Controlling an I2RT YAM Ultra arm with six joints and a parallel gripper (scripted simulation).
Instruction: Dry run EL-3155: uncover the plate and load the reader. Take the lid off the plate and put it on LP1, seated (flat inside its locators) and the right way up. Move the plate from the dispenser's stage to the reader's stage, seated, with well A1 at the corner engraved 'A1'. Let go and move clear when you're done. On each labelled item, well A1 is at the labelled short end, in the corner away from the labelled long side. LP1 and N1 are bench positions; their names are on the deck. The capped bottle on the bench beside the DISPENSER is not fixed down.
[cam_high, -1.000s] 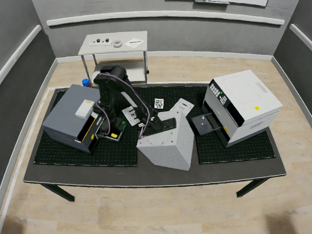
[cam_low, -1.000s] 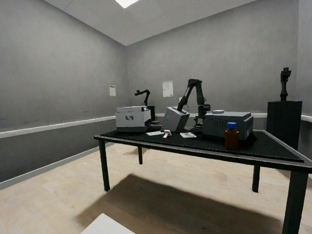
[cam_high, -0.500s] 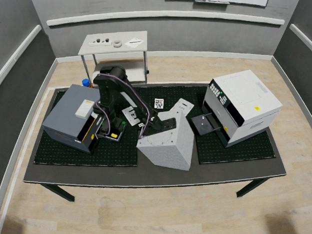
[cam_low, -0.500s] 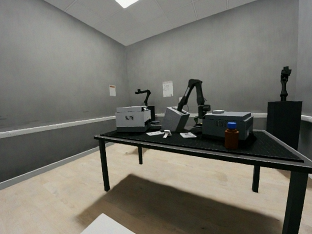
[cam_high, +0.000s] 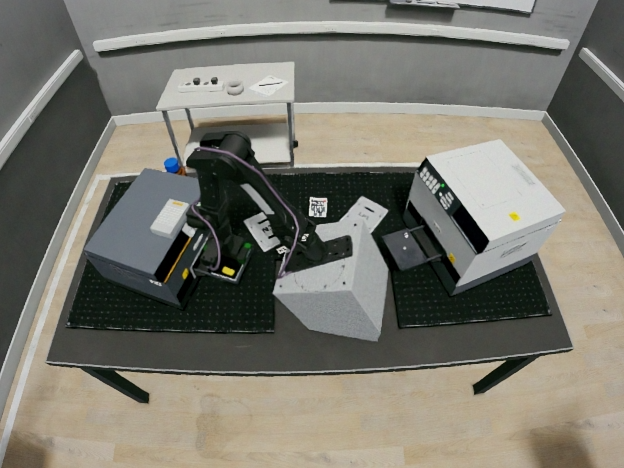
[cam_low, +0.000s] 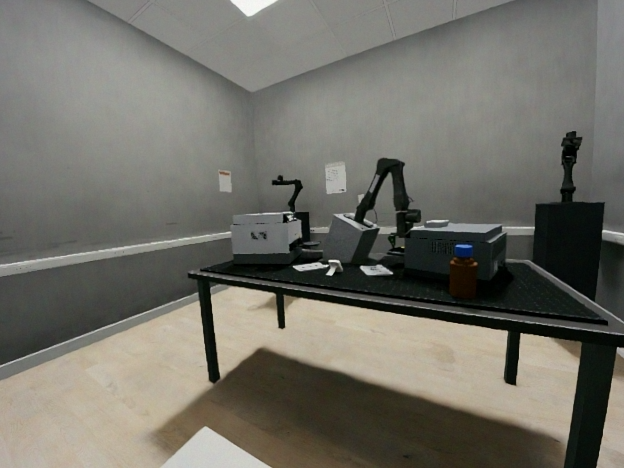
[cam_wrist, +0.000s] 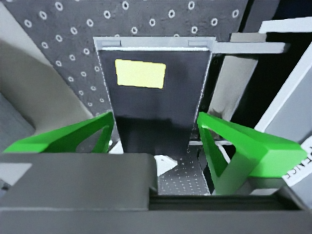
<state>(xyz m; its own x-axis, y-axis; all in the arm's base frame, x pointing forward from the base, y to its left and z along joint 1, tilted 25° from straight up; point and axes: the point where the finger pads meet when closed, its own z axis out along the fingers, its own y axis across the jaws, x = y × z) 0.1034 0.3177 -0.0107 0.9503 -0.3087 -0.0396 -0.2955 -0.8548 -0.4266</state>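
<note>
Right now the dark lid is right at my hand. From my hand the other things lie so: well plate 10 mm below; capped brown bottle 380 mm ahead, 280 mm to the left, 20 mm above; LP1 pad 460 mm to the right, 240 mm ahead, 90 mm below.
</note>
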